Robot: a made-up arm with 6 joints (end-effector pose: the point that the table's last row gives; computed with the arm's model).
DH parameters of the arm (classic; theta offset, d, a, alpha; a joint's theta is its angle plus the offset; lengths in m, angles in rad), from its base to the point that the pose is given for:
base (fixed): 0.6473 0 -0.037 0
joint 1: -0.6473 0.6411 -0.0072 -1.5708
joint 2: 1.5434 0 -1.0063 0
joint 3: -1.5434 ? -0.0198 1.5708
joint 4: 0 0.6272 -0.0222 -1.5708
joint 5: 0 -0.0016 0.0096 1.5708
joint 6: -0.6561 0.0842 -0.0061 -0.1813
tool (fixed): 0.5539 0.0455 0 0
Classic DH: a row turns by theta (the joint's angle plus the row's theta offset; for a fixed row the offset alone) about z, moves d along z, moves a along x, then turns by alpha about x.
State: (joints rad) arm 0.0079 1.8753 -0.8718 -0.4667 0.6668 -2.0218
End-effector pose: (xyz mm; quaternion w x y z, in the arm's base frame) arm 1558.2 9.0 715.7 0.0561 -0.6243 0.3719 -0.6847
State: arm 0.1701 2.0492 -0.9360 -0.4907 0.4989 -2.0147
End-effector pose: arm 1510.1 267.5 501.7 0.1236 -0.6464 0.2840 -0.6973
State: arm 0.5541 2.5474 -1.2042 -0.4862 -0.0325 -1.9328
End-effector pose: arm 1054.9 713.9 21.8 0.3930 -0.6111 0.0859 -0.6817
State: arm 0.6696 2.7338 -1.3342 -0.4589 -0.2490 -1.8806
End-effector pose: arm 832.9 747.2 -89.6 0.5095 -0.5652 0.0406 -0.6475
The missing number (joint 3, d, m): 0.0568
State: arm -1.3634 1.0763 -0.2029 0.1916 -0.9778 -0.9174
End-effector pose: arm 280.8 -1310.1 1706.9 0.4279 0.0766 0.0255 -0.9002
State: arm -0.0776 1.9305 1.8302 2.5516 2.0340 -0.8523
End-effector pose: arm 674.9 23.4 -192.6 0.0919 0.5889 0.3214 0.7359
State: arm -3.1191 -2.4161 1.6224 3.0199 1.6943 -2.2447
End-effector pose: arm 1134.7 -73.6 200.0 0.0080 0.8531 -0.4069 0.3264
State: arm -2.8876 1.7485 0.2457 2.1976 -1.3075 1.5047
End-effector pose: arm -1557.0 -355.1 158.1 0.2784 -0.3566 -0.7861 -0.4212
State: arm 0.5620 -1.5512 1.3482 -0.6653 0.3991 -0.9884
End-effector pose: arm -1015.6 -605.2 1360.6 0.8166 -0.0400 0.2148 -0.5343
